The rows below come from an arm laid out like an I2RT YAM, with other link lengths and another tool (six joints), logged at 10 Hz.
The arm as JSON. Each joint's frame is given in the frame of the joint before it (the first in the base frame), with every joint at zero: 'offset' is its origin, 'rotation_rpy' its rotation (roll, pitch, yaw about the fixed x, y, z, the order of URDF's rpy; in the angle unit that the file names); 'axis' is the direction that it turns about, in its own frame. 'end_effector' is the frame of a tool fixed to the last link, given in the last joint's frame.
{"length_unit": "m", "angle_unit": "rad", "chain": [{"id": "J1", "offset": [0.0, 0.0, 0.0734], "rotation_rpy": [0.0, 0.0, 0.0], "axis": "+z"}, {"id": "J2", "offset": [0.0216, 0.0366, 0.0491], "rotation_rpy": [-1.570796, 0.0, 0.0], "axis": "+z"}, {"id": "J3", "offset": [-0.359, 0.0, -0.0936], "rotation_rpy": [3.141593, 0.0, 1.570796], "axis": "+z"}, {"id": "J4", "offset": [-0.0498, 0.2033, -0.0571], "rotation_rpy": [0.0, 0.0, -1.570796], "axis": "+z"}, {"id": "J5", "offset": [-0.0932, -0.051, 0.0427], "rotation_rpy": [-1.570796, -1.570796, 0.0], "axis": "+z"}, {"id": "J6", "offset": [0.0, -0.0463, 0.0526], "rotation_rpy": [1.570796, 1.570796, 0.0], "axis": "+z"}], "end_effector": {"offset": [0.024, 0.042, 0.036], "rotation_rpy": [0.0, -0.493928, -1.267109]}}
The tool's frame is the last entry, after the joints.
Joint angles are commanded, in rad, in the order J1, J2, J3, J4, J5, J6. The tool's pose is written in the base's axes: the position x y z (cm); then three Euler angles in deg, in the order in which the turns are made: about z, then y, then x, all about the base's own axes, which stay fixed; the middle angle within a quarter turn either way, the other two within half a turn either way. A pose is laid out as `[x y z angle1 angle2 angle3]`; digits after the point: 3 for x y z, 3 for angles.
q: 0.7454 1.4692 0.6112 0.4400 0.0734 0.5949
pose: [29.387 13.960 28.389 -73.319 45.072 -166.492]
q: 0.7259 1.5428 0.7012 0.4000 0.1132 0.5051
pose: [31.839 14.894 28.966 -72.454 47.629 -172.504]
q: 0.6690 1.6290 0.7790 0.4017 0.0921 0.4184
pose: [35.057 15.212 28.997 -72.673 49.470 -175.933]
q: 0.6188 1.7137 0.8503 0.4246 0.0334 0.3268
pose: [38.238 15.837 28.874 -76.701 51.427 -175.328]
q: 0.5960 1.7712 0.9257 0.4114 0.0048 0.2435
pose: [40.536 16.675 29.199 -80.593 53.456 -175.124]
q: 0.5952 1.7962 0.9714 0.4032 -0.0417 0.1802
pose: [41.527 17.883 29.756 -87.567 54.849 -170.846]
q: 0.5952 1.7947 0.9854 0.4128 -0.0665 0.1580
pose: [41.718 18.311 30.517 -91.226 56.066 -167.484]
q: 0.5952 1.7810 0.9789 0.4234 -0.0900 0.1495
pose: [41.426 18.373 31.057 -94.095 56.537 -164.455]
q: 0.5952 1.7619 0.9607 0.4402 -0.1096 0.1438
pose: [40.913 18.242 31.515 -96.556 56.972 -161.724]
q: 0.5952 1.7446 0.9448 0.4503 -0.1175 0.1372
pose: [40.449 18.025 31.872 -97.940 57.444 -160.328]
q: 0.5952 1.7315 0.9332 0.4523 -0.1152 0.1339
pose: [40.097 17.770 32.055 -98.029 57.755 -160.312]
